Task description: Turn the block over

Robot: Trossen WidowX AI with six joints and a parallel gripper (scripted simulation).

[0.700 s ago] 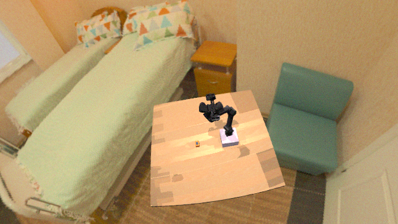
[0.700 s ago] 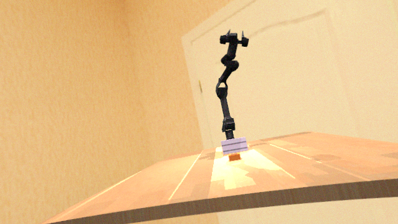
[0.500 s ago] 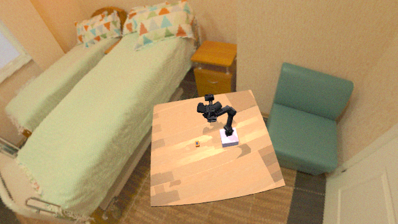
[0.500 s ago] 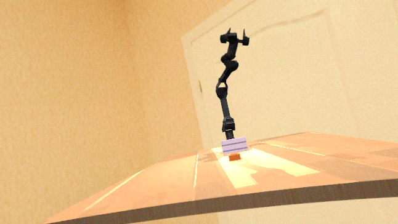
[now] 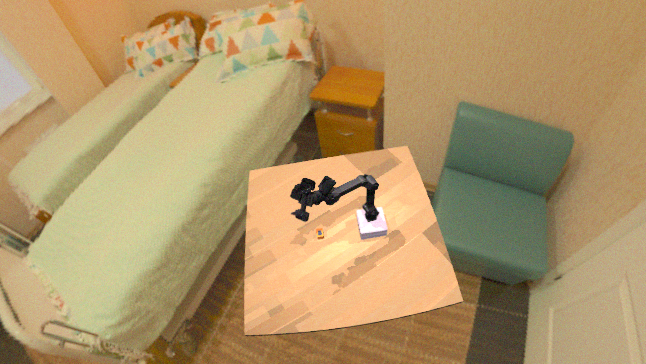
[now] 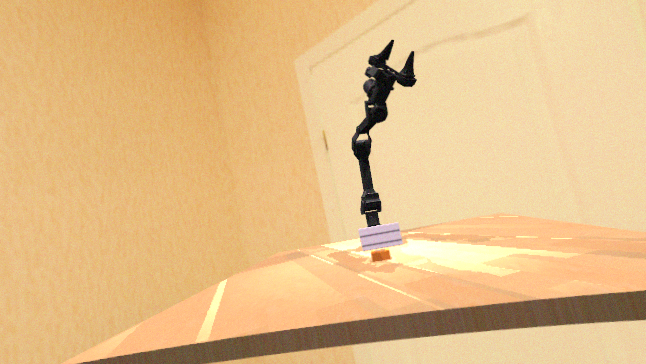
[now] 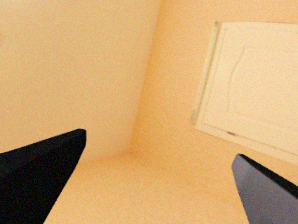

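My gripper tip is 8 cm past the orange block, 21 cm to the left of it and 66 cm above it.
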